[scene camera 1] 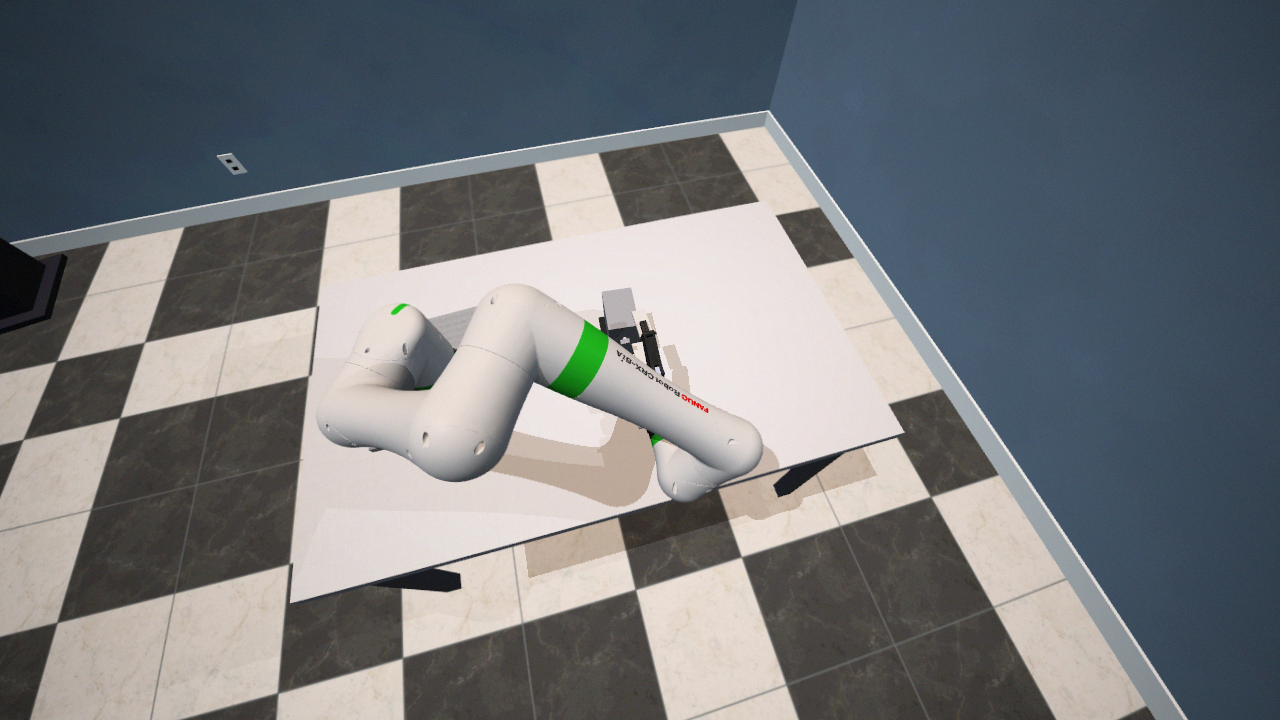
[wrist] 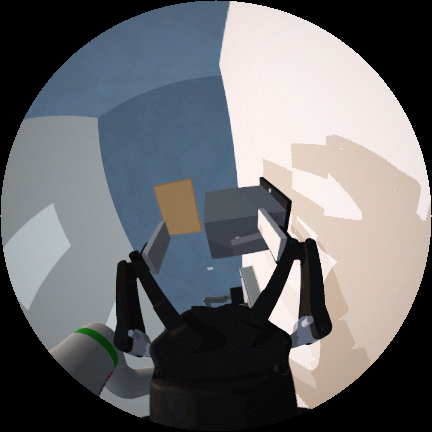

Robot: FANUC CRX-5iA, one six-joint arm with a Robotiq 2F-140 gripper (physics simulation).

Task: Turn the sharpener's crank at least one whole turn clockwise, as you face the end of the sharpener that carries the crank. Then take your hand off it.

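Frame: origin at the arm's base, x left, y back, z up, level; centimetres.
Seen in the pictures: gripper, fingertip midpoint: (scene camera 1: 637, 328) (wrist: 211, 224).
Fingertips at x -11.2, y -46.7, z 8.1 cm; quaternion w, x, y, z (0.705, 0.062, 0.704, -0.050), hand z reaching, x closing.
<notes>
A point is followed by its place in that frame.
The sharpener (scene camera 1: 617, 307) @(x -4.4, y -44.4, z 9.2 cm) (wrist: 235, 207) @(x -8.5, y -47.8, z 4.4 cm) is a grey box on a dark base, standing on the white table (scene camera 1: 742, 268) @(x 2.6, y -86.7, z -3.6 cm) (wrist: 320, 85) @(x -21.0, y -61.4, z -3.6 cm). In the wrist view its crank arm (wrist: 246, 238) shows as a slim grey bar across the shaded side; its right end is hidden behind the right finger. The crank handle cannot be made out. My gripper (scene camera 1: 644, 322) @(x -11.2, y -46.7, z 8.1 cm) (wrist: 211, 224) @(x -11.2, y -46.7, z 8.1 cm) is open with nothing between its fingers. In the scene view it is close beside the sharpener, on its right. In the wrist view the right finger pad overlaps the sharpener's lower right part; contact cannot be told.
The robot arm (scene camera 1: 483, 358) @(x -31.2, y -16.5, z 47.1 cm) reaches across the table from its left side and hides part of the tabletop. A grey plate (scene camera 1: 453, 324) @(x 13.7, y -5.8, z 0.9 cm) (wrist: 251, 286) @(x 5.5, y -14.4, z -1.1 cm) lies by the arm's base. Blue walls (scene camera 1: 501, 80) stand behind and to the right. A tan panel (wrist: 178, 207) shows beyond the fingers.
</notes>
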